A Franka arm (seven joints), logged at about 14 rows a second.
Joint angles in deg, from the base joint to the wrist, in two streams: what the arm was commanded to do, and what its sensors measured. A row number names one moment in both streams.
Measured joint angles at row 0:
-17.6, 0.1, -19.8, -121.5, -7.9, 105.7, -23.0
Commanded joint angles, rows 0 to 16:
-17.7, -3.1, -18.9, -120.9, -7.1, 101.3, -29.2
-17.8, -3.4, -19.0, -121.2, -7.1, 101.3, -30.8
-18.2, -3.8, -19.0, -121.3, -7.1, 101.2, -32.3
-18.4, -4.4, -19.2, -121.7, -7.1, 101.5, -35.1
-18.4, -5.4, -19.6, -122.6, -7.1, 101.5, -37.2
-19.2, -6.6, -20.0, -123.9, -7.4, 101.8, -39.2
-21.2, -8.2, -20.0, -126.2, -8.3, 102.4, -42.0
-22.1, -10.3, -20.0, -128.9, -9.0, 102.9, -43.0
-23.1, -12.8, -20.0, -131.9, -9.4, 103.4, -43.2
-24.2, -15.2, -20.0, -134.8, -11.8, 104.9, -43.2
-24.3, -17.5, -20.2, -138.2, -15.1, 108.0, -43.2
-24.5, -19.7, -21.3, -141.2, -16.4, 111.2, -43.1
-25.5, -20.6, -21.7, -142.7, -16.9, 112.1, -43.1
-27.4, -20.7, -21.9, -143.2, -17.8, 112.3, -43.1
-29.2, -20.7, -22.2, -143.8, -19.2, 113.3, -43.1
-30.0, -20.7, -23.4, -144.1, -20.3, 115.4, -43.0
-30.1, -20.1, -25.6, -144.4, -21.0, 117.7, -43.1
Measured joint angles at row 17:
-28.3, -18.6, -23.5, -142.0, -19.1, 113.4, -42.7
